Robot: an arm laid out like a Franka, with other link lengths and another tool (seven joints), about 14 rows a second.
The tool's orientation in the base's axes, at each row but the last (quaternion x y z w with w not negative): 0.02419 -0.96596 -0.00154 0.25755; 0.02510 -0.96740 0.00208 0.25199; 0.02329 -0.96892 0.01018 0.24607; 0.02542 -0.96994 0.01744 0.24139; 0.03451 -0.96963 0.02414 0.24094; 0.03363 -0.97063 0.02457 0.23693; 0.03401 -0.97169 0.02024 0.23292
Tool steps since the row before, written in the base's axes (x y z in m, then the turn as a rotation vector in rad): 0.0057 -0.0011 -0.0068 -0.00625 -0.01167 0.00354; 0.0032 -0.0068 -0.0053 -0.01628 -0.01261 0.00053; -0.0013 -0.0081 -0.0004 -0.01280 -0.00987 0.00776; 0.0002 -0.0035 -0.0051 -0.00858 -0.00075 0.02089; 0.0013 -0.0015 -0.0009 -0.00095 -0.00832 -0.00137; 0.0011 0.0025 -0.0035 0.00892 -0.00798 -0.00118; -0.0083 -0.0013 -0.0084 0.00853 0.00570 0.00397
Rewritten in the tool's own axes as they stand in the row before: -0.0083 -0.0015 0.0031 0.00773 -0.01131 0.00015; -0.0051 -0.0070 0.0032 0.01505 -0.01178 0.00768; 0.0013 -0.0080 0.0012 0.01534 -0.00928 -0.00041; -0.0024 -0.0034 0.0046 0.01740 -0.00070 -0.01440; -0.0015 -0.0016 0.0003 0.00066 -0.00817 0.00218; -0.0027 0.0025 0.0024 -0.00801 -0.00860 -0.00253; 0.0036 -0.0005 0.0113 -0.00611 0.00494 -0.00770
